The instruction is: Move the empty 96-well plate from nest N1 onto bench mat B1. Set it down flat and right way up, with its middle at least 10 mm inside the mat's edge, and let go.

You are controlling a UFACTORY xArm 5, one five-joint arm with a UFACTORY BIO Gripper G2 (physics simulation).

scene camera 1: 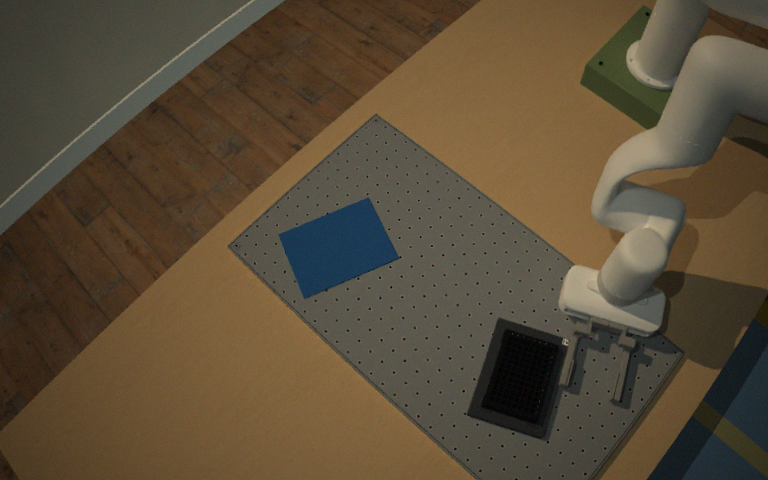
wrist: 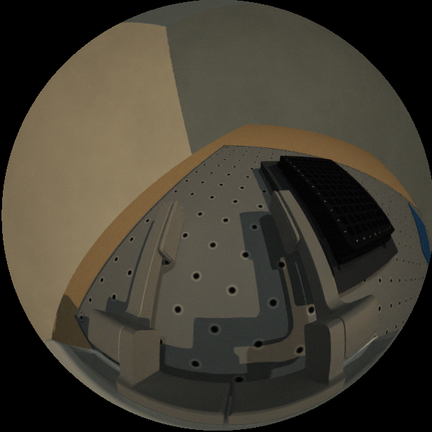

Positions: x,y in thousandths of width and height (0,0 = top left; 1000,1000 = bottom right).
Scene:
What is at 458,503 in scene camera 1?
A blue bench mat B1.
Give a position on a black 96-well plate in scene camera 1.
At 674,805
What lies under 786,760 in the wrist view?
My gripper.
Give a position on a black 96-well plate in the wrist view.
818,517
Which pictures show my gripper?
Scene camera 1 and the wrist view: all of them.

